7 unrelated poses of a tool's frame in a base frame.
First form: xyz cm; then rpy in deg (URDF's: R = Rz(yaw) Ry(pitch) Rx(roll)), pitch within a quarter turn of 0, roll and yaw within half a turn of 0.
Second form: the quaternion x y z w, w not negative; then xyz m. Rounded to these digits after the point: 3 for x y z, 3 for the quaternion.
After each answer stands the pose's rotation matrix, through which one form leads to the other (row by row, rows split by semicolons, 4 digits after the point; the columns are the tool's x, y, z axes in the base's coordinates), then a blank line. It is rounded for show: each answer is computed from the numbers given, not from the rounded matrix.
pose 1, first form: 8.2 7.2 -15.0 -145.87 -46.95 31.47
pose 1, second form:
-0.812 -0.350 -0.294 0.362 0.082 0.072 -0.150
0.5822 0.7818 0.2230; 0.3564 -0.4920 0.7943; 0.7308 -0.3830 -0.5651

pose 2, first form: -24.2 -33.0 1.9 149.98 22.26 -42.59
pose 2, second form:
0.901 -0.298 -0.266 0.169 -0.242 -0.330 0.019
0.6813 -0.4464 -0.5801; -0.6263 -0.7657 -0.1464; -0.3788 0.4630 -0.8013

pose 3, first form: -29.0 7.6 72.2 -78.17 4.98 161.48
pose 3, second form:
-0.135 -0.616 0.770 0.098 -0.290 0.076 0.722
-0.9446 0.0154 -0.3278; 0.3164 -0.2214 -0.9224; -0.0868 -0.9751 0.2042

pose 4, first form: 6.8 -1.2 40.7 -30.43 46.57 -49.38
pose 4, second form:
-0.060 0.447 -0.276 0.849 0.068 -0.012 0.407
0.4476 0.4150 0.7921; -0.5218 0.8405 -0.1456; -0.7262 -0.3482 0.5928

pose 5, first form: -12.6 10.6 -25.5 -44.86 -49.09 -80.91
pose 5, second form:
-0.513 -0.067 -0.666 0.537 -0.126 0.106 -0.255
0.1035 0.7841 0.6119; -0.6466 -0.4144 0.6404; 0.7557 -0.4619 0.4642

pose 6, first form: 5.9 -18.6 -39.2 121.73 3.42 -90.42
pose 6, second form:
0.625 -0.609 -0.364 0.324 0.059 -0.186 -0.392
-0.0073 -0.5263 -0.8503; -0.9982 -0.0469 0.0376; -0.0597 0.8490 -0.5250

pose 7, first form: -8.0 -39.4 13.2 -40.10 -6.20 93.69
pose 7, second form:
-0.197 -0.284 0.672 0.655 -0.080 -0.394 0.132
-0.0640 -0.7678 -0.6375; 0.9921 0.0202 -0.1239; 0.1080 -0.6404 0.7604

